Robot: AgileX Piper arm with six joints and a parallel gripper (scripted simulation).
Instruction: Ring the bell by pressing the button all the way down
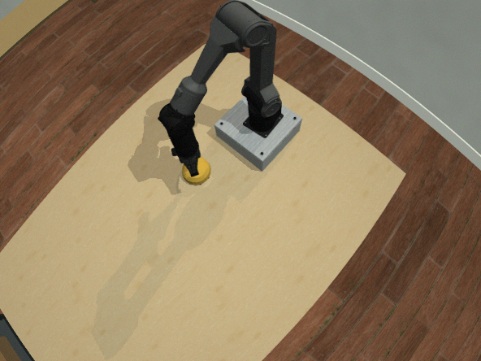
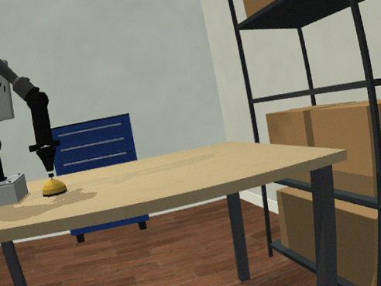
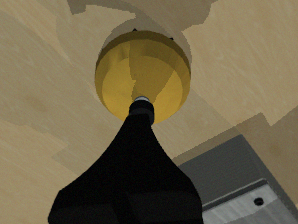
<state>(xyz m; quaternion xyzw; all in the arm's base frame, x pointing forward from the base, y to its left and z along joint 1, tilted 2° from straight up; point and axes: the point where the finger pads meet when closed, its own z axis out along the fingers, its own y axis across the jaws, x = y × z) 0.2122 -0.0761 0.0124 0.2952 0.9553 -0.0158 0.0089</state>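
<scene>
Right now the button is 20 mm below my hand. The rest, counted from my hand: yellow dome bell 40 mm below.
</scene>
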